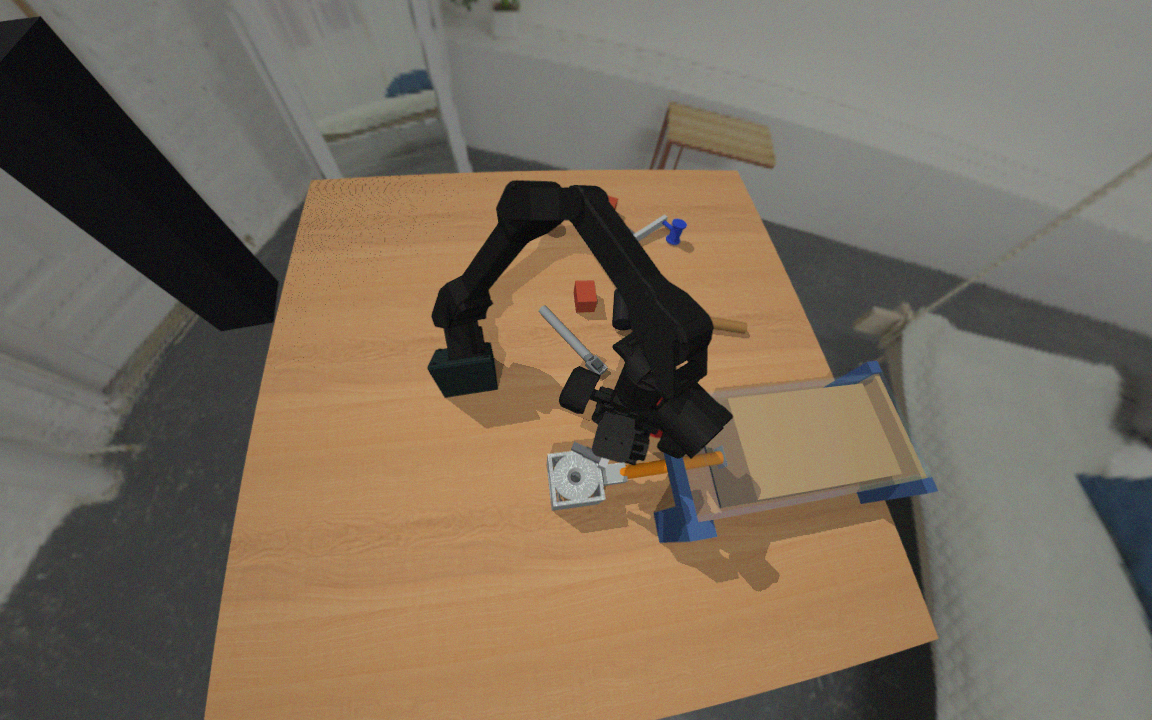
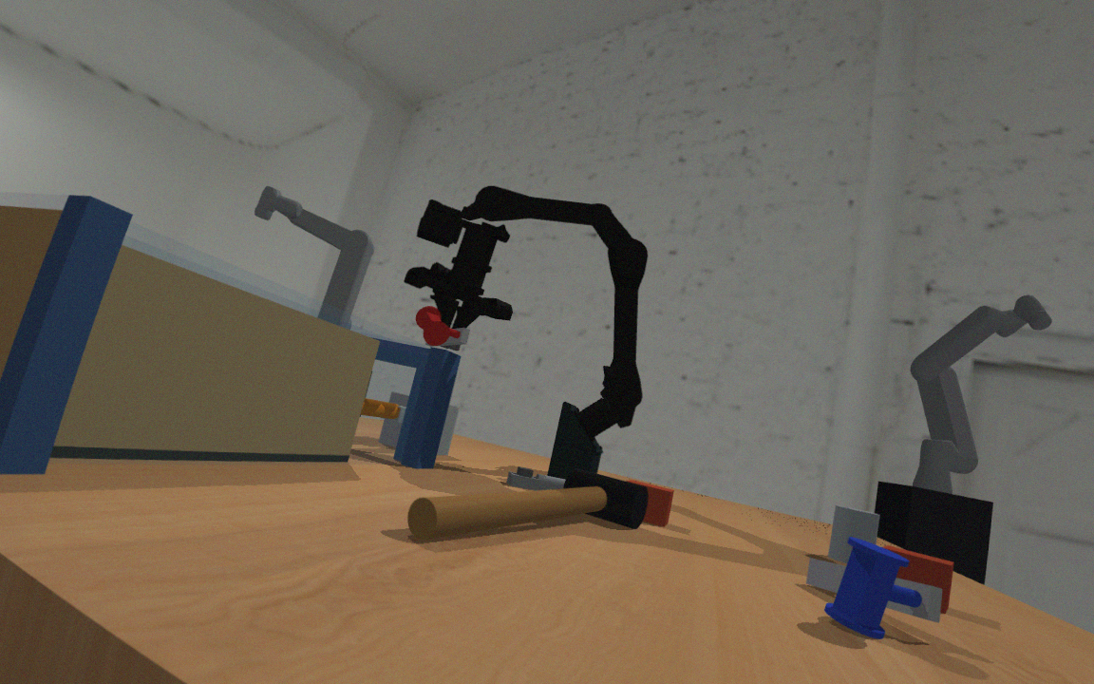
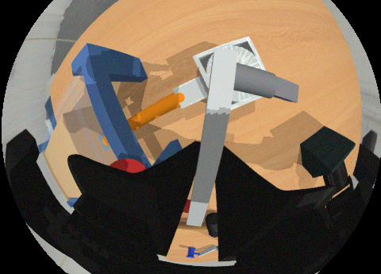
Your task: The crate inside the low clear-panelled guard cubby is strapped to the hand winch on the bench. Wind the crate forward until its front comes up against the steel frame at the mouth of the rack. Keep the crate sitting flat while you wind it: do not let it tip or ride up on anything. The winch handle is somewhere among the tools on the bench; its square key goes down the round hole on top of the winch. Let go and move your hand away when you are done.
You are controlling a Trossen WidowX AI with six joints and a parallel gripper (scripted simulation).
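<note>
Now: the red-knobbed winch handle 10 mm ahead of my gripper tip and 10 mm above it. From my gripper tip the other things lie so: winch (160 mm below, 80 mm behind, 50 mm to the right); red knob (60 mm ahead, 10 mm to the left, 10 mm above); blue steel frame (90 mm ahead, 80 mm below, 60 mm to the right).
</note>
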